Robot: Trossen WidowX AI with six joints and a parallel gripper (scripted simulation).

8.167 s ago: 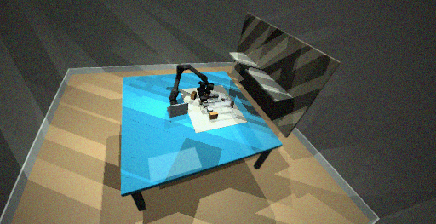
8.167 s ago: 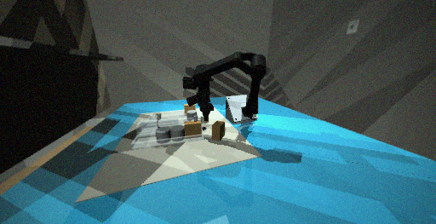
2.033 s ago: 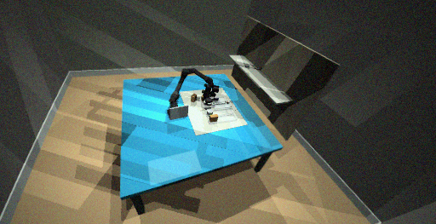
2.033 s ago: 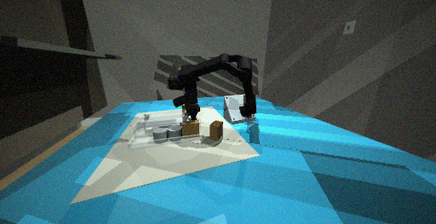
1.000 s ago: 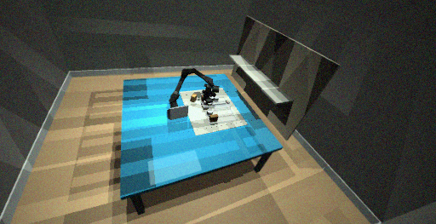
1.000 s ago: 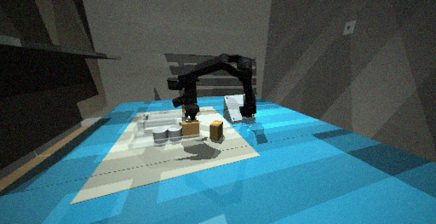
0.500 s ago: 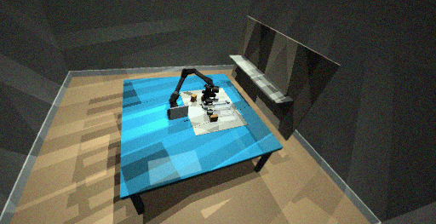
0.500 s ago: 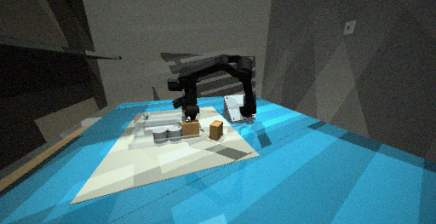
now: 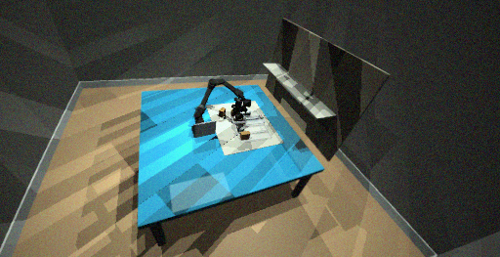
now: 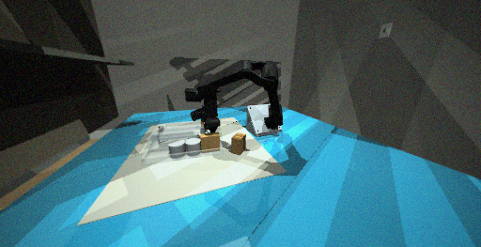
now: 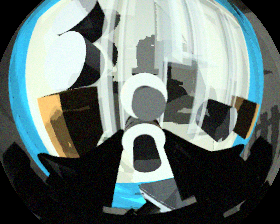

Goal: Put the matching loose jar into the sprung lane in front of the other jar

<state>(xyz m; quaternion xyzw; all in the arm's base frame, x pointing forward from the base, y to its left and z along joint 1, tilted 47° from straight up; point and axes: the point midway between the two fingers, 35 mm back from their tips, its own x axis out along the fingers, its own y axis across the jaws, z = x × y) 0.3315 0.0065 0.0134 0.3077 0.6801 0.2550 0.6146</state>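
The cream mat lies 6 cm ahead of my gripper tip, 3 cm to the right of it and 4 cm below it. Round my gripper tip: pusher lane 14 cm ahead, 4 cm to the right, 2 cm below.
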